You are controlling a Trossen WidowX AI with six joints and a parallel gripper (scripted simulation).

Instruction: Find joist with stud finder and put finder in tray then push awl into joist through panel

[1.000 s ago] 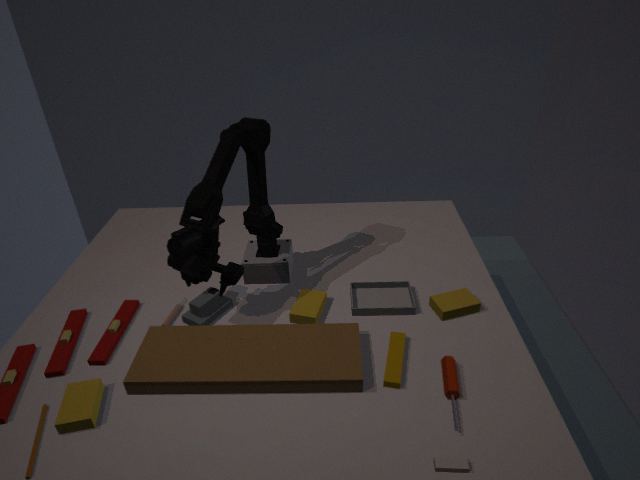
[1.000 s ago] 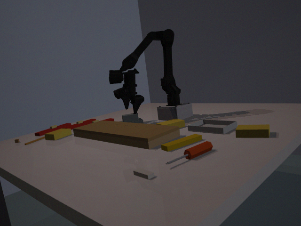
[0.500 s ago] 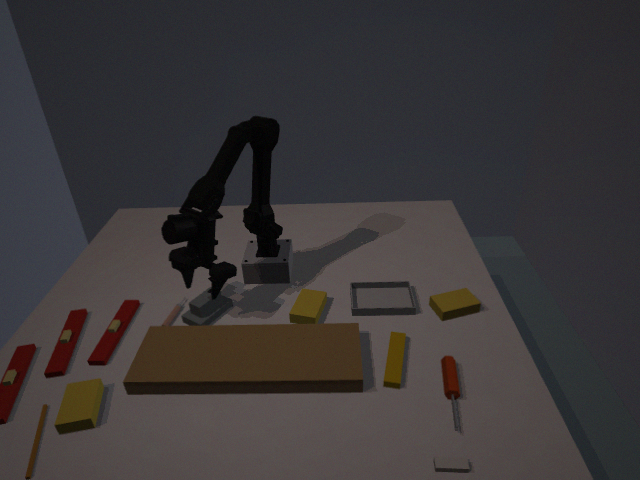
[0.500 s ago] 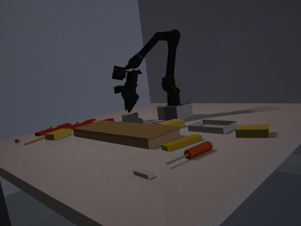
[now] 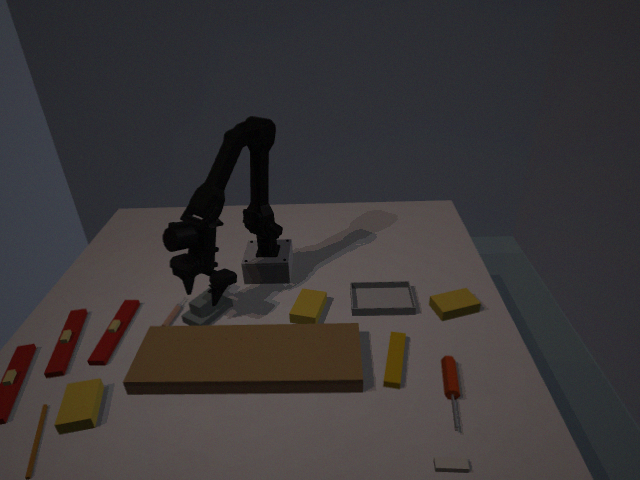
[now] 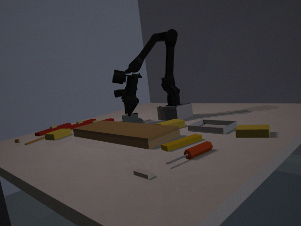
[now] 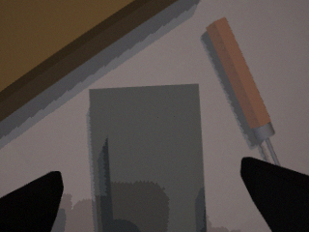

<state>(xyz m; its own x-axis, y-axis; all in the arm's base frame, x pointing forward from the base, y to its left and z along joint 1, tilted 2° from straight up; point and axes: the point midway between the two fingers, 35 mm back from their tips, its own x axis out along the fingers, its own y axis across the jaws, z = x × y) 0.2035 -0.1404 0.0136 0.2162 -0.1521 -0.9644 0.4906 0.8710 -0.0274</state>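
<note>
Now: gripper tip 20 mm past the stud finder, 10 mm to the right of it and 10 mm above it. Round my gripper tip: thin stick 390 mm ahead, 240 mm to the right, 50 mm below; awl 80 mm to the right, 50 mm below, 20 mm behind; grey tray 470 mm to the left, 70 mm behind, 40 mm below.
</note>
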